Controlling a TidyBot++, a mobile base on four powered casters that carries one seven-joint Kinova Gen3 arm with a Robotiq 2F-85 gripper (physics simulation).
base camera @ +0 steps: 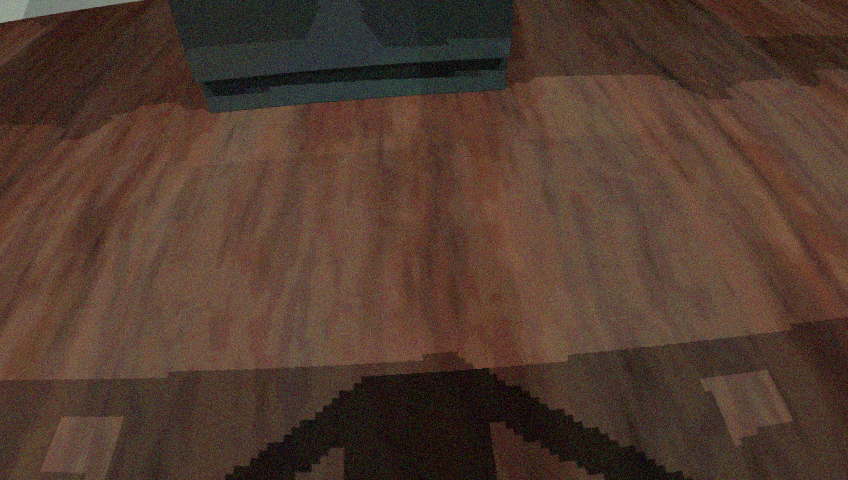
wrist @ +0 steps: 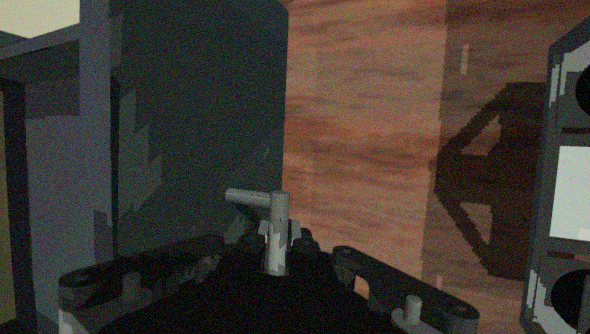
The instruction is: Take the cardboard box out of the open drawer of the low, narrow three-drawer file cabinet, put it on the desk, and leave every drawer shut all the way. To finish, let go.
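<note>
My gripper (wrist: 279,232) is shut on the grey bar handle (wrist: 278,215) of a drawer, in the lower middle of the wrist view. The dark teal drawer front (wrist: 205,120) stands beyond the handle. The drawer is pulled out; part of its inside shows to the left of the front. An olive-yellow strip at the left edge may be the cardboard box, but too little shows to tell. In the base view the lower front of the file cabinet (base camera: 255,62) is at the top, with a dark gap near its foot. The desk cannot be made out.
The wooden floor (base camera: 416,237) (wrist: 365,125) lies in front of the cabinet, with the robot's dark shadow across it. Part of the robot's base (wrist: 572,192) shows at the right of the wrist view. A pale surface (wrist: 35,17) is at the upper left there.
</note>
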